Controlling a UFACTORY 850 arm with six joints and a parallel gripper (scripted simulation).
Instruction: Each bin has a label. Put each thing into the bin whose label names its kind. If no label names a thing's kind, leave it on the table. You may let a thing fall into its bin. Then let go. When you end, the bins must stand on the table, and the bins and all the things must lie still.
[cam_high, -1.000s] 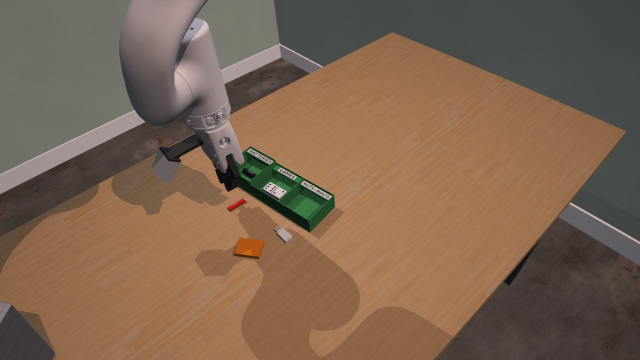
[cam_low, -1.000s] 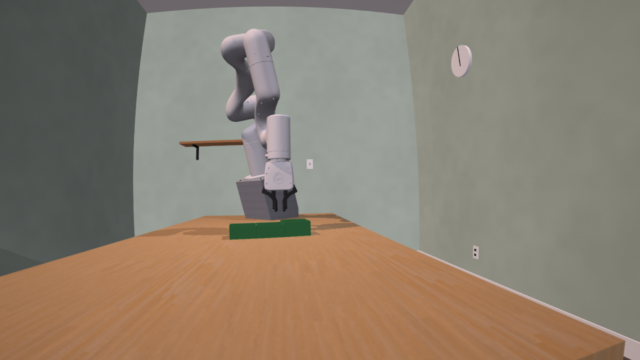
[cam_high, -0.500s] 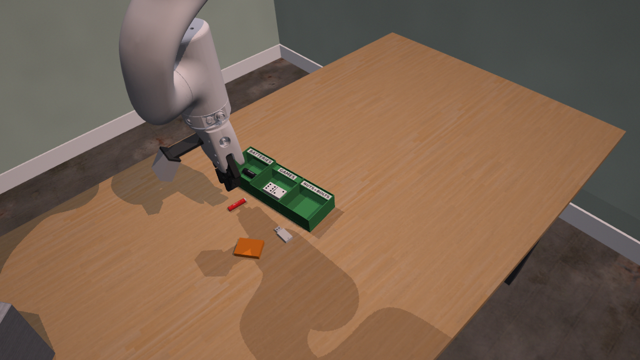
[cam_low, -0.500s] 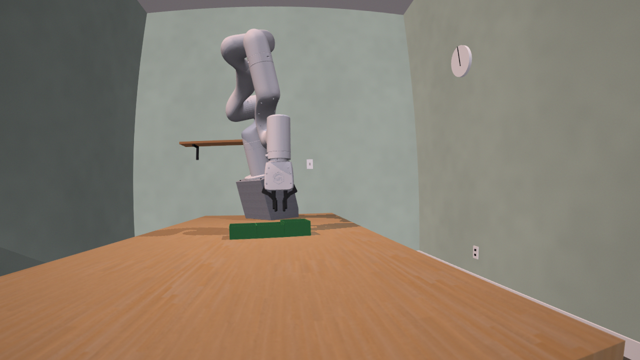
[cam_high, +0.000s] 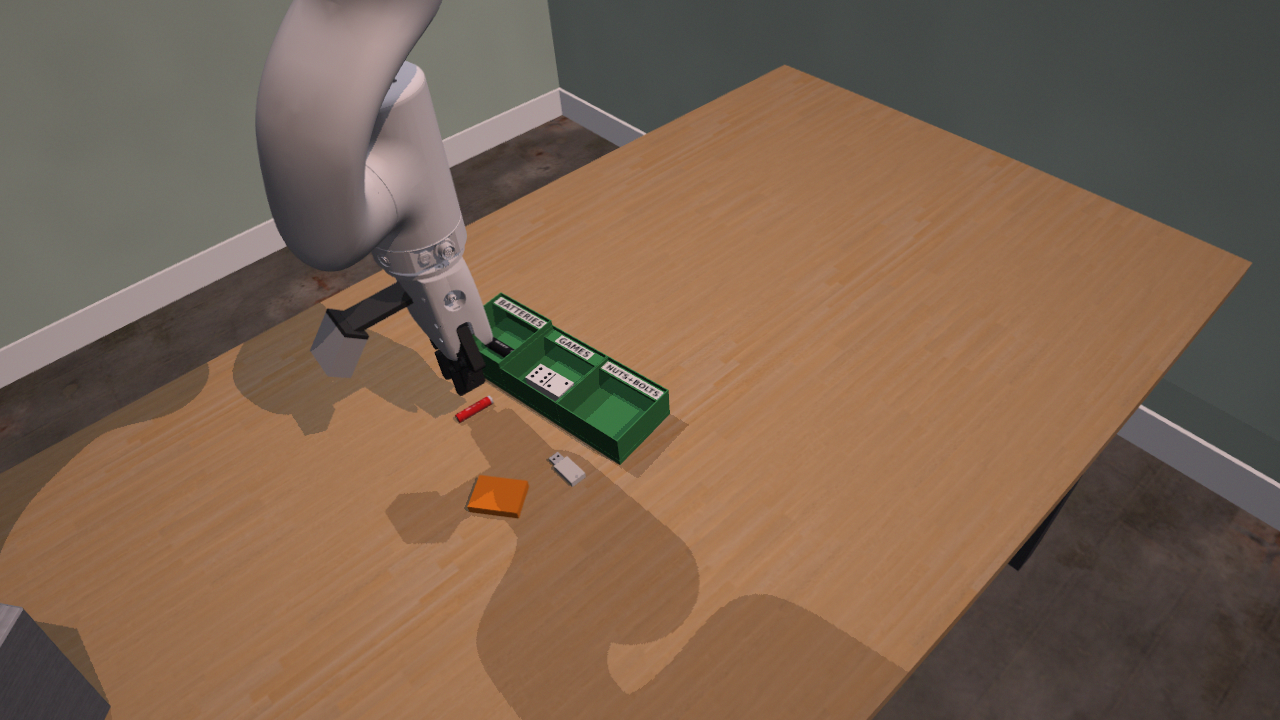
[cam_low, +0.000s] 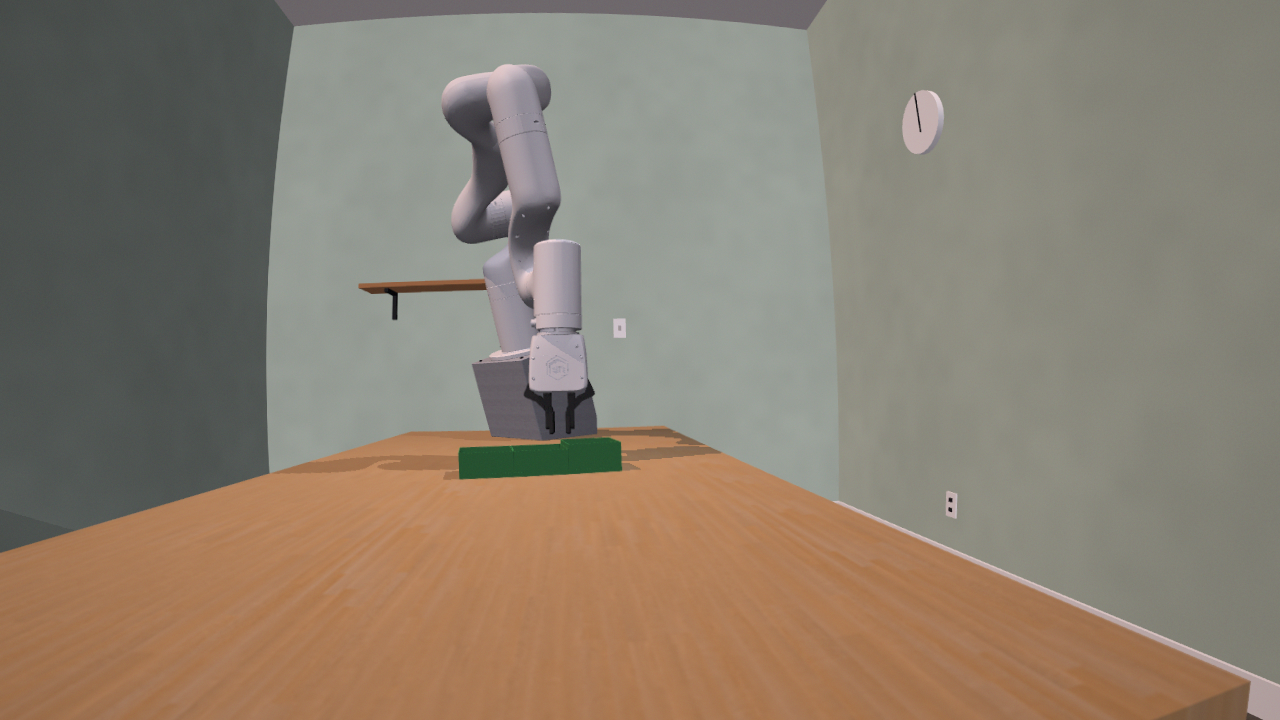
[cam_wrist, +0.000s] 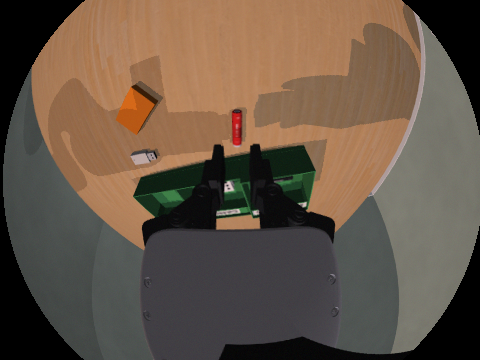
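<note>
The red battery lies 7 cm below my hand. The rest, counted from my hand: black battery 7 cm ahead, 6 cm below, 4 cm to the left; then orange flat block 11 cm to the right, 7 cm below, 5 cm behind; then green bin row 9 cm ahead, 5 cm below, 4 cm to the right.
</note>
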